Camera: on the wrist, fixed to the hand. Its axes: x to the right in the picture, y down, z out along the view.
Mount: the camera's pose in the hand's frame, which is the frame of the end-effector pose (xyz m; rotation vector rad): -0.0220 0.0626 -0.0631 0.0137 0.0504 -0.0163
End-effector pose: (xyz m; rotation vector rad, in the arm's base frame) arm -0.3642 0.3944 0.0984 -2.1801 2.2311 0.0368
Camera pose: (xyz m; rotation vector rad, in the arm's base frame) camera -0.4262 0.4158 0.1623 2.2105 -2.2260 0.0339
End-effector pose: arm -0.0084 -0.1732 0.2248 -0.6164 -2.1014 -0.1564
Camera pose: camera 0.0790 -0.1482 0.2359 -0.5816 -2.0577 -0.1650
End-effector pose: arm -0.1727 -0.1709 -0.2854 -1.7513 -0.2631 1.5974
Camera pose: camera -0.1388 -0.2521 -0.3109 -1.7720 -0.2411 1.5379
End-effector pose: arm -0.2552 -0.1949 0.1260 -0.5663 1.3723 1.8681
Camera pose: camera -0.2943 -0.2707 0.1594 -0.6197 1.4079 1.8414
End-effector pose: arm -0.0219 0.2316 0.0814 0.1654 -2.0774 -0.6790
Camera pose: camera 0.0504 0.2667 0.1253 0.2054 -2.0348 -0.6641
